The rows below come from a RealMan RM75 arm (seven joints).
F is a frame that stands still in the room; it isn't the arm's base.
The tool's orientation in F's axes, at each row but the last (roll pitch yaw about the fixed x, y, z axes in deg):
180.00, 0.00, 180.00
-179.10, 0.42, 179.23
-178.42, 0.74, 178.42
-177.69, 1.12, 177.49
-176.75, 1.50, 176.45
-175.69, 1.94, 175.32
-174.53, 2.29, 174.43
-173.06, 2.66, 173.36
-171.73, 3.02, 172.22
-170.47, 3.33, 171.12
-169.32, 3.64, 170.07
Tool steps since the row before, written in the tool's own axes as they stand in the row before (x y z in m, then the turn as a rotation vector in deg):
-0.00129, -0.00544, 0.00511, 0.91, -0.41, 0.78
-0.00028, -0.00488, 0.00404, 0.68, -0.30, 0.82
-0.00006, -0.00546, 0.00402, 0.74, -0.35, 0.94
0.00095, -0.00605, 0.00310, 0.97, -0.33, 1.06
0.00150, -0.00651, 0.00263, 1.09, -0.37, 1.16
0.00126, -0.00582, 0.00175, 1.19, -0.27, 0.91
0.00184, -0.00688, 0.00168, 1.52, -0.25, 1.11
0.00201, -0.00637, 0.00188, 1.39, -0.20, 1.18
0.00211, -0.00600, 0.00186, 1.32, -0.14, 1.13
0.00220, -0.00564, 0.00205, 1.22, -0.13, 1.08
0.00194, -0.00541, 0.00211, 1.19, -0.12, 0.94
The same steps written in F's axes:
0.00129, -0.00544, -0.00511, -0.91, -0.41, -0.78
0.00024, -0.00495, -0.00396, -0.68, -0.30, -0.82
-0.00004, -0.00557, -0.00387, -0.74, -0.36, -0.94
-0.00116, -0.00612, -0.00287, -0.96, -0.33, -1.06
-0.00185, -0.00655, -0.00230, -1.08, -0.37, -1.17
-0.00170, -0.00582, -0.00135, -1.18, -0.24, -0.93
-0.00247, -0.00680, -0.00109, -1.50, -0.21, -1.14
-0.00270, -0.00628, -0.00119, -1.37, -0.18, -1.21
-0.00288, -0.00587, -0.00109, -1.29, -0.13, -1.17
-0.00302, -0.00550, -0.00121, -1.19, -0.12, -1.11
-0.00282, -0.00530, -0.00119, -1.16, -0.09, -0.98

